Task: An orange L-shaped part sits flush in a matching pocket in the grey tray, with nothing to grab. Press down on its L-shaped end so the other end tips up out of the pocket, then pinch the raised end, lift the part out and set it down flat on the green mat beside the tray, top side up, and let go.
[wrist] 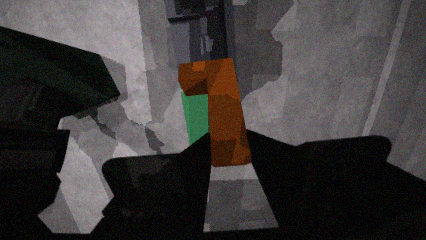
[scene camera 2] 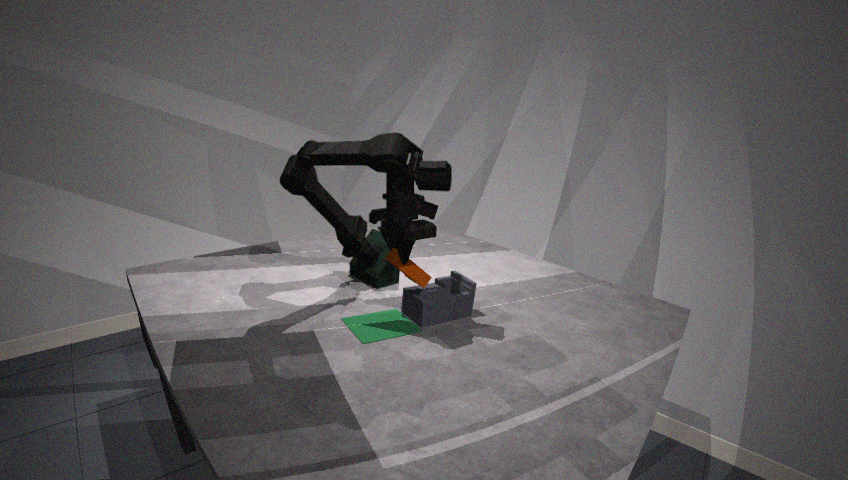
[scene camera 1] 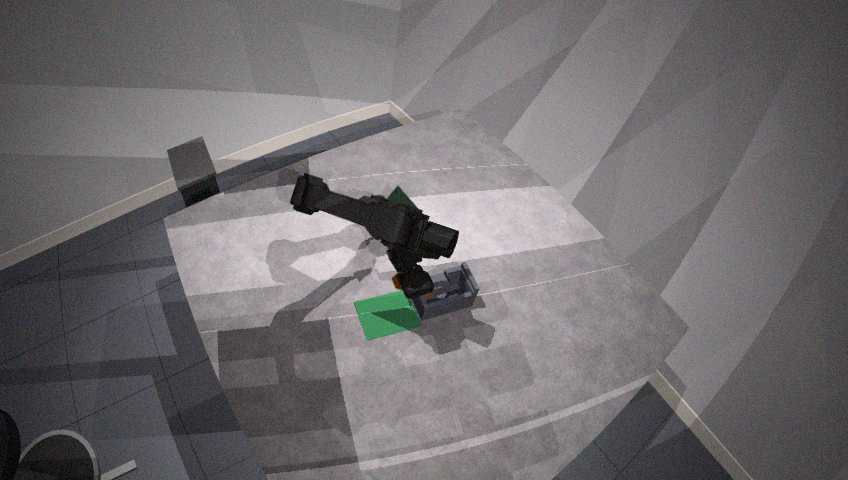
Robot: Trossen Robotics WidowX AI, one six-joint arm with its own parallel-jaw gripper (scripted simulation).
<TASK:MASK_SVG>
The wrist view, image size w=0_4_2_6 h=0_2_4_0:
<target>my gripper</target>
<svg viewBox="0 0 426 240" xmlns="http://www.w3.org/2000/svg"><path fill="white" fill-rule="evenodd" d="M426 181L386 162L392 149L392 143L390 139L384 136L370 135L316 140L293 146L246 129L252 165L279 227L203 232L212 166L211 137L209 132L179 154L139 155L107 160L102 165L102 174L111 188L114 197L102 210L102 214L105 217L99 220L99 223L89 234L55 234L38 217L46 207L49 207L54 202L62 182L53 168L0 170L0 240L426 240Z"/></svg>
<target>orange l-shaped part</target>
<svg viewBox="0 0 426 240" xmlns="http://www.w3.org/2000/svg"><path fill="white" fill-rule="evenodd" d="M233 58L179 64L178 81L185 95L208 95L211 162L213 167L242 166L252 163Z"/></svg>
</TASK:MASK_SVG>
